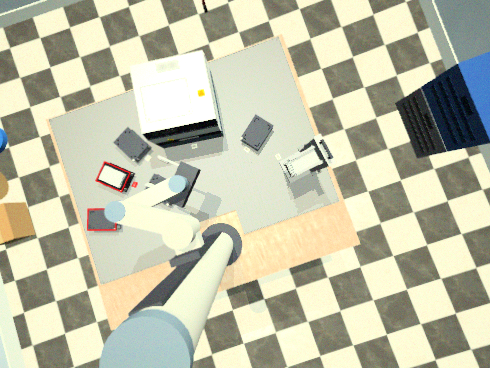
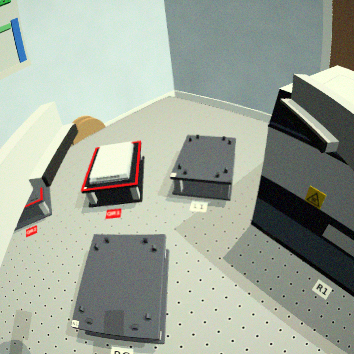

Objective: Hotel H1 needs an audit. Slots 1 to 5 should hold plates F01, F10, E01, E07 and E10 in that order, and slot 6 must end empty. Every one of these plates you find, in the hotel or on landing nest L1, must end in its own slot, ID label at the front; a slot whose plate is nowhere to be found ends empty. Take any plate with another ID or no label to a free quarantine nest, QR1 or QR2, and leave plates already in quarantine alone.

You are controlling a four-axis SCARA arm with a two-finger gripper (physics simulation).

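Places are measured from the arm's base along level axes (x left, y up, z ahead), in metres.
Pixels of known places: gripper, fingertip midpoint: (image 1: 152, 170) (image 2: 176, 96).
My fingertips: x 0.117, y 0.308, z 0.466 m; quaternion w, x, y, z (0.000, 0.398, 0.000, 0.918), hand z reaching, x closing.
For each thing: its top centre in the pictures, then the offset to it from my fingertips.
- Landing nest L1, middle of its top: (image 2: 206, 150) (image 1: 129, 143) dz +0.247, dx +0.171, dy -0.236 m
- Quarantine nest QR1, middle of its top: (image 2: 112, 161) (image 1: 112, 176) dz +0.103, dx +0.322, dy -0.242 m
- white plate, middle of its top: (image 2: 111, 157) (image 1: 111, 176) dz +0.103, dx +0.322, dy -0.231 m
- Red-rimmed nest QR2, middle of its top: (image 2: 21, 186) (image 1: 101, 219) dz -0.105, dx +0.455, dy -0.241 m
- looks like hotel H1, middle of its top: (image 1: 304, 160) dz -0.187, dx -0.670, dy -0.046 m
- big white instrument R1, middle of its top: (image 1: 172, 92) dz +0.337, dx -0.190, dy -0.049 m
My gripper (image 1: 158, 172) (image 2: 176, 96) is open, with nothing between its wide-set fingers, above the left half of the table. Landing nest L1 (image 1: 132, 144) (image 2: 209, 157) is dark grey and bears no plate. Quarantine nest QR1 (image 2: 138, 167), red-rimmed, holds a white plate (image 1: 114, 176) (image 2: 112, 161) whose ID is too small to read. Red-rimmed nest QR2 (image 1: 100, 220) is partly under the arm; its visible part is bare, and a corner of it (image 2: 36, 204) shows behind the left finger. A rack that looks like hotel H1 (image 1: 303, 162) stands at the right table edge; its slots are hidden from above.
A grey nest (image 1: 157, 179) (image 2: 122, 285) without a plate lies below the gripper. Its label is cut off. The big white instrument R1 (image 1: 167, 100) (image 2: 305, 195) stands at the back, right of L1. Another grey nest (image 1: 257, 132) lies between it and the rack.
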